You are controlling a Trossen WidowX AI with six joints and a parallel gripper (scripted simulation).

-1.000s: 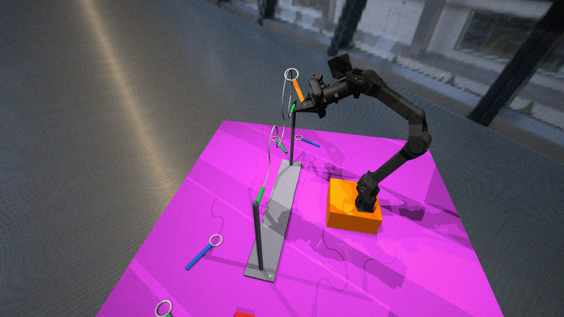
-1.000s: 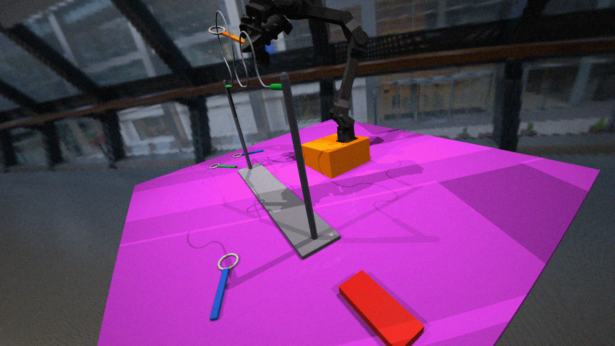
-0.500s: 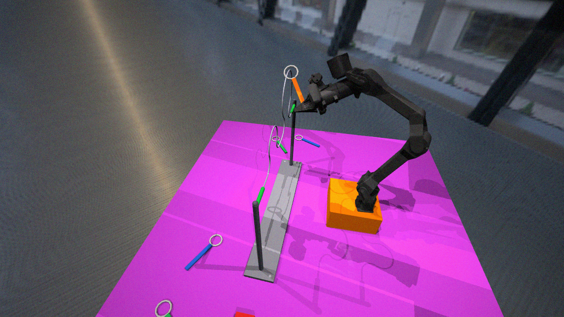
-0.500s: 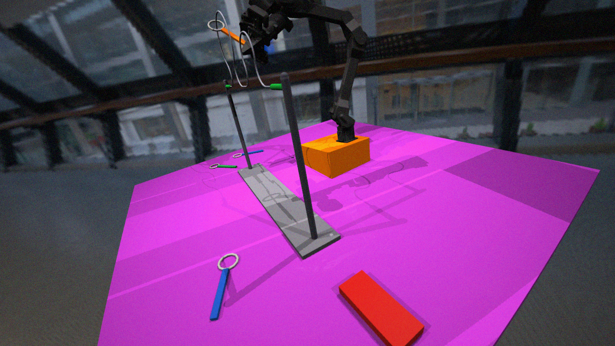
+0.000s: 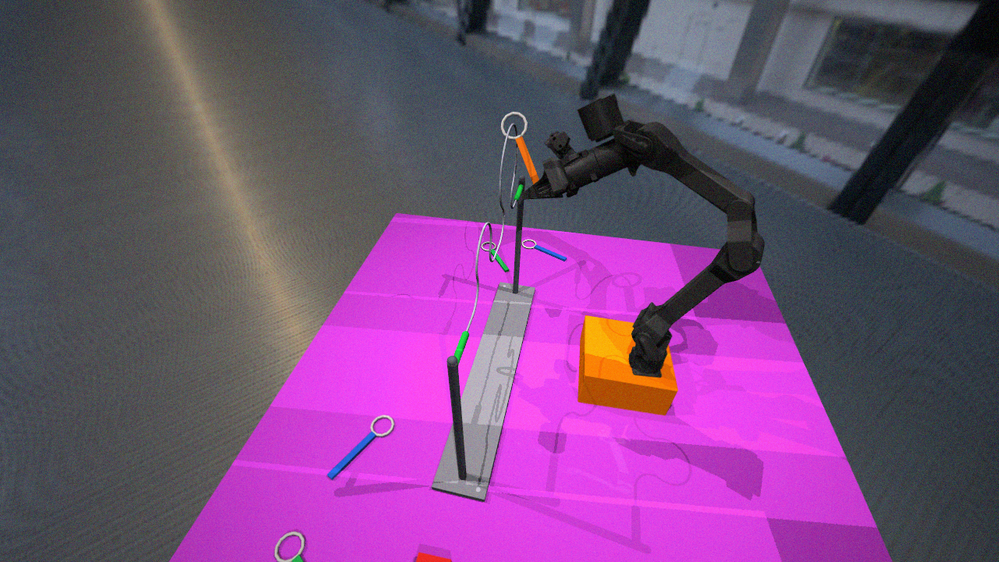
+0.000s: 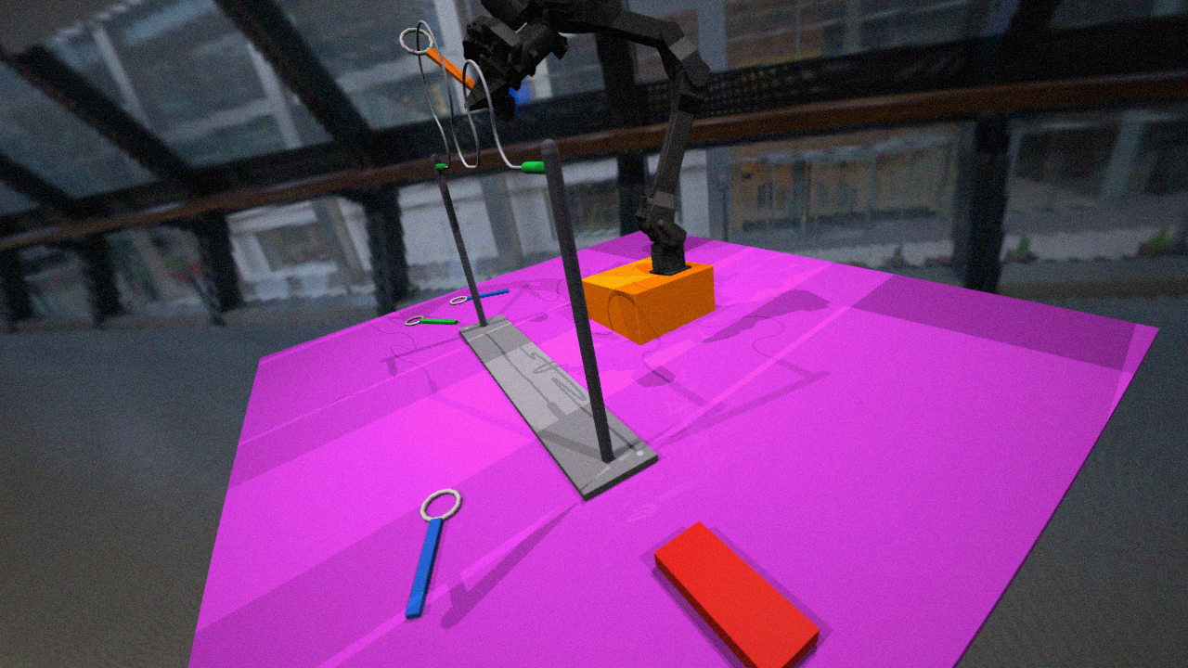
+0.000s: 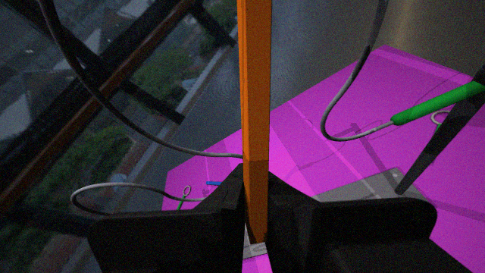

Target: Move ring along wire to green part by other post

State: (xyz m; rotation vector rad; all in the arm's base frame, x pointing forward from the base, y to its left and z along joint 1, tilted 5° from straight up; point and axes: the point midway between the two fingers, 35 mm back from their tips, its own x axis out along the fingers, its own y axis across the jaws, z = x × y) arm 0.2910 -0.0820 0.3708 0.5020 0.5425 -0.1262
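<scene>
Now: the ring with orange handle 10 mm ahead of my gripper tip, 50 mm to the right of it and 80 mm above it. Also, from my gripper tip: red block 120 mm ahead, 580 mm to the left, 450 mm below; then ring with blue handle 300 mm ahead, 300 mm to the left, 450 mm below.
</scene>
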